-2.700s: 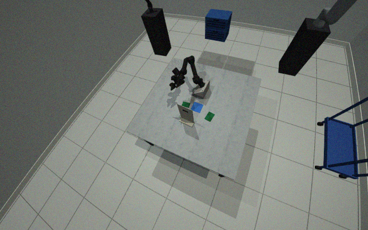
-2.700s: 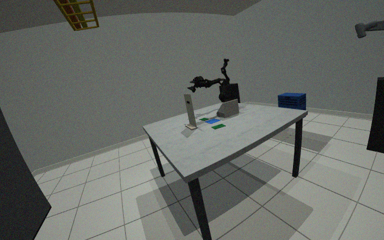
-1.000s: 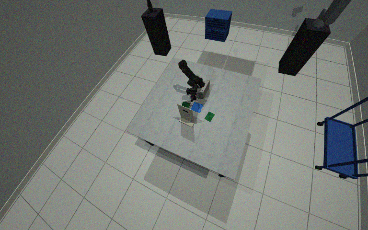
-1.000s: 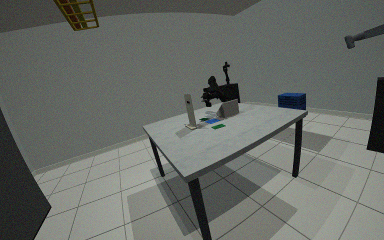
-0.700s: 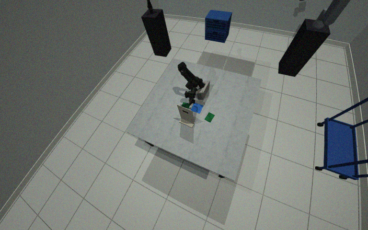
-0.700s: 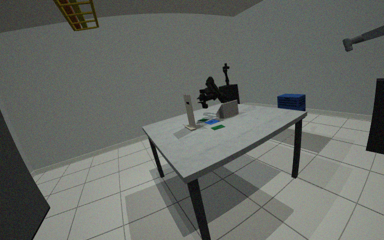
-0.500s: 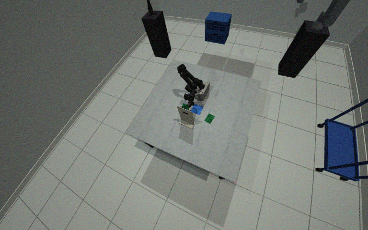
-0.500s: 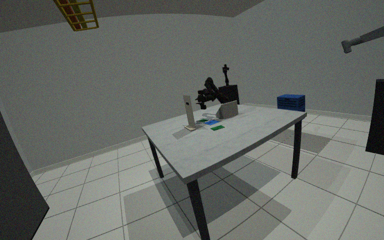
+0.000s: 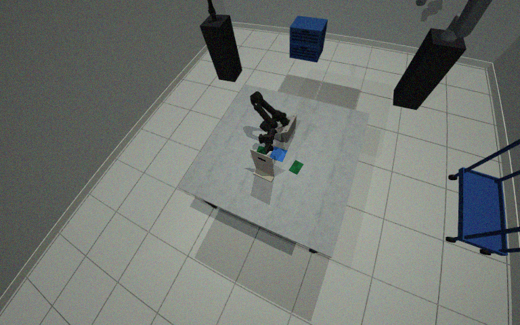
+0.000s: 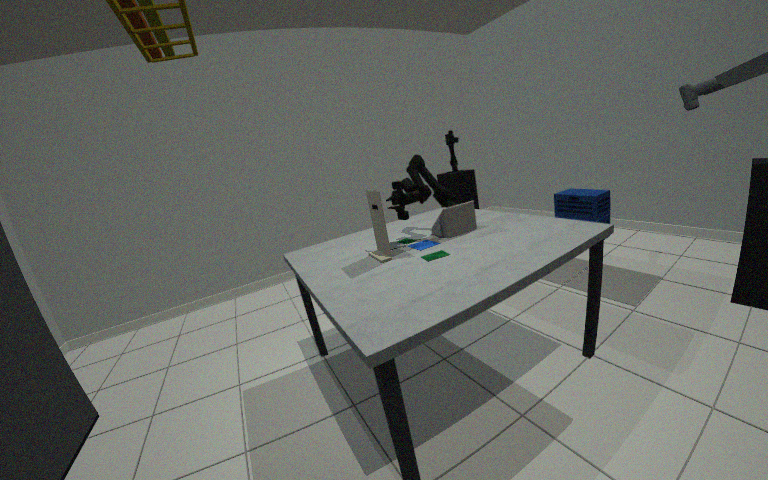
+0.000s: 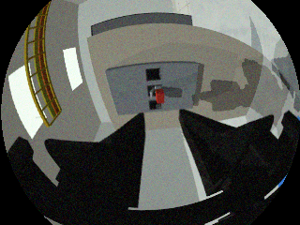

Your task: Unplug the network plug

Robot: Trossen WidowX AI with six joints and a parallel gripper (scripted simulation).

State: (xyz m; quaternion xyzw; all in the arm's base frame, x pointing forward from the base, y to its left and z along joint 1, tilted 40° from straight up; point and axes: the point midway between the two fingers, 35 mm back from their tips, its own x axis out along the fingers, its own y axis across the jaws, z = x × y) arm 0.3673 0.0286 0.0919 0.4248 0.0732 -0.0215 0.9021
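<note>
The red plug lies 50 mm ahead of my gripper tip and 10 mm to the right of it. From my gripper tip the other things lie so: blue square 240 mm below, 140 mm behind, 40 mm to the left; upright beige panel 90 mm below, 70 mm ahead, 10 mm to the right.
</note>
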